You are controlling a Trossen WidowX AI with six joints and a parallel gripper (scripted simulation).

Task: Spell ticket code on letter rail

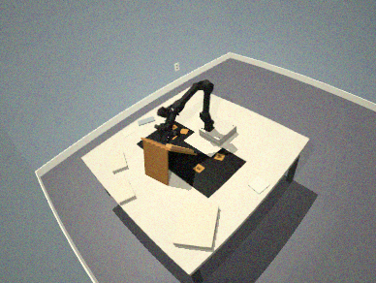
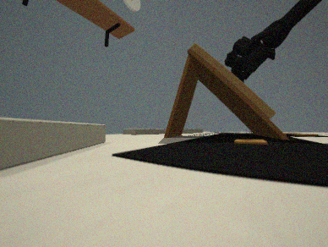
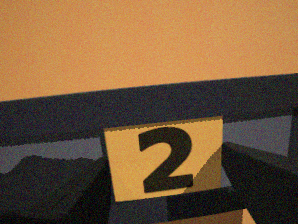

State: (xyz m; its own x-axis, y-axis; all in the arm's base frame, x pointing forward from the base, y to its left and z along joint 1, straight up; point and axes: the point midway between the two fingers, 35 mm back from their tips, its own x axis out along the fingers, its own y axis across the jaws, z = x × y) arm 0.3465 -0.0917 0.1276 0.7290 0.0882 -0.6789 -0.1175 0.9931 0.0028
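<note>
The white ticket lies 7 cm behind my gripper tip, 4 cm to the left of it and 8 cm below it. The rest, counted from my gripper tip: grey-blue piece (22 cm behind, 48 cm to the right, 17 cm below); then black mat (17 cm behind, 8 cm to the left, 17 cm below); then letter tile (right at my gripper tip).
</note>
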